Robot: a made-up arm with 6 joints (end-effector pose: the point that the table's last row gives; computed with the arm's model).
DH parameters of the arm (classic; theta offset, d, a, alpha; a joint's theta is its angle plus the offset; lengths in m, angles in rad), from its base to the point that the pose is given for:
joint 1: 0 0.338 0 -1.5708
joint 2: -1.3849 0 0.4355 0
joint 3: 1.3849 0 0.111 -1.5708
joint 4: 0 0.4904 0 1.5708
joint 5: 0 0 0.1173 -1.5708
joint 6: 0 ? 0 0
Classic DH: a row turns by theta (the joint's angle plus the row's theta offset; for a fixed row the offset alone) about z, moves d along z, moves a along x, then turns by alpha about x.
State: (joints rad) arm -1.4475 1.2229 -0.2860 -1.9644 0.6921 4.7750
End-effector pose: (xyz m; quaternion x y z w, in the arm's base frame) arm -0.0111 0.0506 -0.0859 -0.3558 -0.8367 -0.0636 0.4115
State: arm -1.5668 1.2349 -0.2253 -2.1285 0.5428 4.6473
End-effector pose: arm 0.0192 0.0919 -0.0420 -0.3166 -0.8622 -0.2125 0.3336
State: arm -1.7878 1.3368 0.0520 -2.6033 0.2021 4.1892
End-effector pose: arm 0.0872 0.1935 0.2019 0.0621 0.8183 0.5712 0.0179
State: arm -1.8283 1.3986 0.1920 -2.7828 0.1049 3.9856
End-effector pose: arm 0.0894 0.2001 0.3285 -0.0537 0.7323 0.6498 0.1966
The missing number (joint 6, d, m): 0.1497
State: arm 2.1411 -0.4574 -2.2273 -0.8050 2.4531 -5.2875
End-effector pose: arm 0.0601 0.1542 1.1530 -0.9465 -0.2186 -0.2125 0.1058
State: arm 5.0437 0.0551 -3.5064 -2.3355 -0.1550 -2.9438
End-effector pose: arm 0.0626 0.1264 1.3471 0.0060 0.1148 0.9854 0.1253
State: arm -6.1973 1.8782 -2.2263 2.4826 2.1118 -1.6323
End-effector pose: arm 0.7906 0.1841 -0.2625 -0.3739 0.0508 -0.4441 0.8127
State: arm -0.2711 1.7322 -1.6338 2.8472 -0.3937 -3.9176
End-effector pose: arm 0.2808 -0.1280 -0.3864 -0.8927 -0.3801 0.2195 0.1018
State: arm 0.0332 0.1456 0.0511 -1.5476 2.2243 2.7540
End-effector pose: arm 0.1562 -0.1850 0.2459 0.4140 -0.1694 0.4660 0.7634
